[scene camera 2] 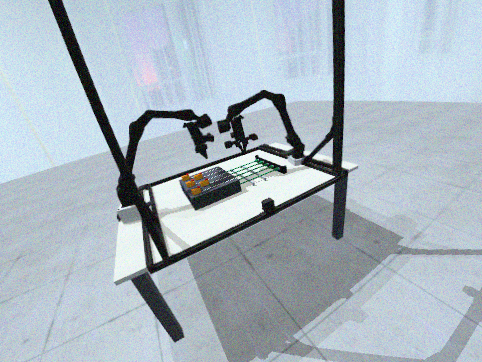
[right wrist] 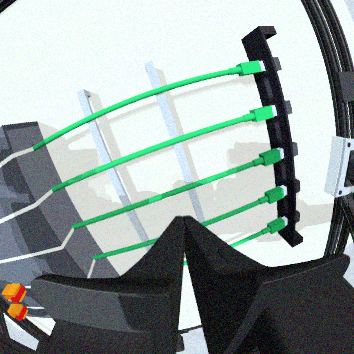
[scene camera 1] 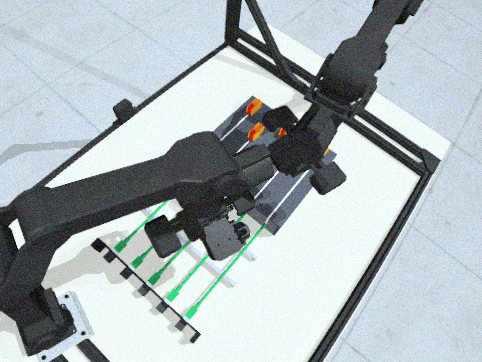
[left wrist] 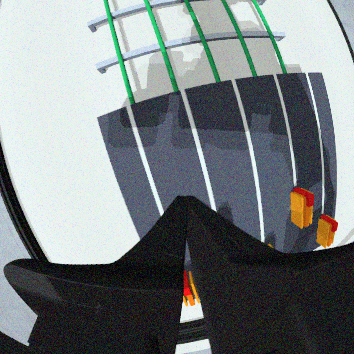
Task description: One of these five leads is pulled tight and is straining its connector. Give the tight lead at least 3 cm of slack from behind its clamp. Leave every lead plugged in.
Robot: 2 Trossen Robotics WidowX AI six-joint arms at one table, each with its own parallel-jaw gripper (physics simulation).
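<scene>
Five green leads run nearly straight from a dark block to a black connector strip. In the right wrist view all five plugs sit at the strip, including the top plug and second plug. I cannot tell which lead is tight. Orange-red clamps, including one clamp and another clamp, stand at the block's far end from the strip. My left gripper is shut, empty, above the block. My right gripper is shut, empty, above the leads.
Two pale bars, one nearer the block and one nearer the strip, cross under the leads. The arms reach close together over the block in scene camera 1. A black frame edges the table. A small black box sits at its edge.
</scene>
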